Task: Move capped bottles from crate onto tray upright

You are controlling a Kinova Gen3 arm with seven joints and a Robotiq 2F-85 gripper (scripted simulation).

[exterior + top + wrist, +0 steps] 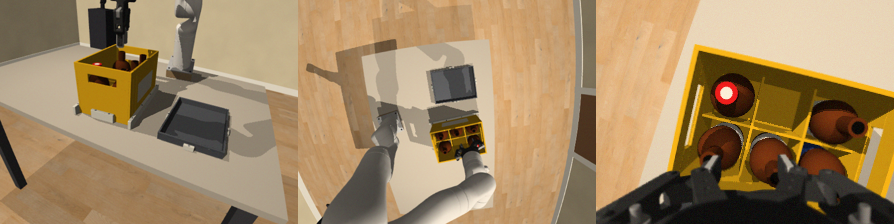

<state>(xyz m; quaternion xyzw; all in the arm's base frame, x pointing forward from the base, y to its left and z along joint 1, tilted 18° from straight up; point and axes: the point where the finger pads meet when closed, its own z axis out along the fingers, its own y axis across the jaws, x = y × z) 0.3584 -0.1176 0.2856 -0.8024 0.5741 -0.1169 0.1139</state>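
My hand is 4 cm past the yellow crate, 2 cm to the left of it and 15 cm above it. The rest, counted from my hand: dark grey tray 2 cm behind, 27 cm to the left, 22 cm below.
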